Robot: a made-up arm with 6 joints.
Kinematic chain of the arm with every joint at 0, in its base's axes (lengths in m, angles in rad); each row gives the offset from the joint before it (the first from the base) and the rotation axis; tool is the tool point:
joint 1: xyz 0 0 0.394 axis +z
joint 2: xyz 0 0 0 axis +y
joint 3: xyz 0 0 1.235 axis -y
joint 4: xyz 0 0 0 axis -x
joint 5: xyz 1.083 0 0 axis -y
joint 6: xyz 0 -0.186 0 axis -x
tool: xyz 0 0 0
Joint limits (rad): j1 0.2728..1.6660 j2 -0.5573..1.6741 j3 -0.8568..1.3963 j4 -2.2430..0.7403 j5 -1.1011..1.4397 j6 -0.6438..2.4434
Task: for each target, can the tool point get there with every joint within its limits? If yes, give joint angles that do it. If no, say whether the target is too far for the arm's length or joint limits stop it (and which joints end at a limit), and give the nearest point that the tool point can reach.
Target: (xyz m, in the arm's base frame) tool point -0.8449 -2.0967 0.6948
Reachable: no: joint limits stop it (at a limit: joint 2, joint 3, joint 4) | nearest point -0.4418 -1.0964 2.3999 | short by 2.018 m
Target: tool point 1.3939 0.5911 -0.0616
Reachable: yes | joints 0.5103 1.1056 -0.0079 -0.4792 0.8189 -0.3838
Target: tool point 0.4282 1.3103 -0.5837
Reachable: yes | joints 1.3847 1.4913 -0.0026 0.2874 -0.1655 0.0217
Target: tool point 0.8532 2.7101 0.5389
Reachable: no: too far | nearest point 0.6983 2.2179 0.5126 | short by 0.517 m
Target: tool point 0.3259 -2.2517 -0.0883
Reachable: no: joint limits stop it (at a limit: joint 1, joint 2, joint 3) | nearest point 0.3514 -0.0887 -0.3164 | short by 2.175 m
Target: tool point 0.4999 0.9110 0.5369
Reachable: yes | joints 1.0822 0.4425 -0.4758 -1.4964 1.0643 2.1179
